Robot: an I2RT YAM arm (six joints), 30 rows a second.
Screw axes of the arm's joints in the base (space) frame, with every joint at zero. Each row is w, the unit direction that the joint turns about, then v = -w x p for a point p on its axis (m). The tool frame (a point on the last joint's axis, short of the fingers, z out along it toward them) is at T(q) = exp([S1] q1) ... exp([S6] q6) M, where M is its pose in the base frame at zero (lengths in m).
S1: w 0 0 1 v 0 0 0
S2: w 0 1 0 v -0.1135 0 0.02
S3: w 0 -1 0 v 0.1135 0 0.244
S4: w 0 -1 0 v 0.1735 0 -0.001
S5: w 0 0 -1 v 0 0.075 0
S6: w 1 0 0 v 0 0.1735 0
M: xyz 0.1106 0 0.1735 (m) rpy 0 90 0 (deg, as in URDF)
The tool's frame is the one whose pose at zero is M.
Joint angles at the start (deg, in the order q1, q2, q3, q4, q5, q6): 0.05 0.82 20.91 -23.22 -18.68 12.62
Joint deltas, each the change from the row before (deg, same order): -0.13 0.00 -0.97 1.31 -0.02 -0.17; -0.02 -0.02 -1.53 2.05 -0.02 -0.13; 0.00 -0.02 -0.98 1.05 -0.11 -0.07; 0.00 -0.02 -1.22 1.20 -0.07 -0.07; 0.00 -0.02 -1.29 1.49 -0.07 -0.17; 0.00 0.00 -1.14 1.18 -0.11 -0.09; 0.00 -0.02 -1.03 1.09 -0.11 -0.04; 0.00 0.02 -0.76 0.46 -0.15 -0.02; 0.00 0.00 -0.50 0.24 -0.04 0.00; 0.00 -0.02 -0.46 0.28 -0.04 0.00; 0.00 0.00 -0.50 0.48 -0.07 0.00; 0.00 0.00 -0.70 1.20 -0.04 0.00
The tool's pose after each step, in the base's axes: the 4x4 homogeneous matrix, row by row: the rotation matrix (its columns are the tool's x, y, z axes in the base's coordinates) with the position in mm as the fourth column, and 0 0 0 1 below. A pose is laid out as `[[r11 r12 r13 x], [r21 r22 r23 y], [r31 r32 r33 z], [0 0 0 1]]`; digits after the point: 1 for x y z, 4 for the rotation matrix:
[[-0.1163 -0.3009 0.9465 75.5], [0.2044 0.9254 0.3193 11.3], [-0.9720 0.2306 -0.0461 249.0], [0 0 0 1]]
[[-0.1064 -0.3033 0.9469 79.0], [0.2023 0.9258 0.3193 11.3], [-0.9735 0.2255 -0.0372 244.3], [0 0 0 1]]
[[-0.1049 -0.3056 0.9464 81.2], [0.2010 0.9255 0.3211 11.3], [-0.9740 0.2239 -0.0357 240.7], [0 0 0 1]]
[[-0.1048 -0.3068 0.9460 83.8], [0.1998 0.9253 0.3223 11.4], [-0.9742 0.2228 -0.0357 236.0], [0 0 0 1]]
[[-0.1004 -0.3091 0.9457 86.5], [0.1970 0.9255 0.3234 11.4], [-0.9753 0.2187 -0.0320 231.5], [0 0 0 1]]
[[-0.0996 -0.3112 0.9451 88.8], [0.1954 0.9252 0.3252 11.5], [-0.9757 0.2170 -0.0313 227.1], [0 0 0 1]]
[[-0.0984 -0.3133 0.9445 90.7], [0.1946 0.9248 0.3271 11.5], [-0.9759 0.2160 -0.0300 223.1], [0 0 0 1]]
[[-0.1042 -0.3146 0.9435 92.1], [0.1941 0.9240 0.3295 11.6], [-0.9754 0.2175 -0.0352 219.5], [0 0 0 1]]
[[-0.1088 -0.3142 0.9431 93.0], [0.1941 0.9238 0.3302 11.7], [-0.9749 0.2189 -0.0395 217.0], [0 0 0 1]]
[[-0.1116 -0.3143 0.9427 93.8], [0.1940 0.9235 0.3308 11.7], [-0.9746 0.2198 -0.0421 214.9], [0 0 0 1]]
[[-0.1122 -0.3153 0.9423 94.7], [0.1939 0.9231 0.3320 11.7], [-0.9746 0.2200 -0.0424 212.8], [0 0 0 1]]
[[-0.1038 -0.3179 0.9424 95.9], [0.1939 0.9229 0.3327 11.7], [-0.9755 0.2173 -0.0342 210.9], [0 0 0 1]]

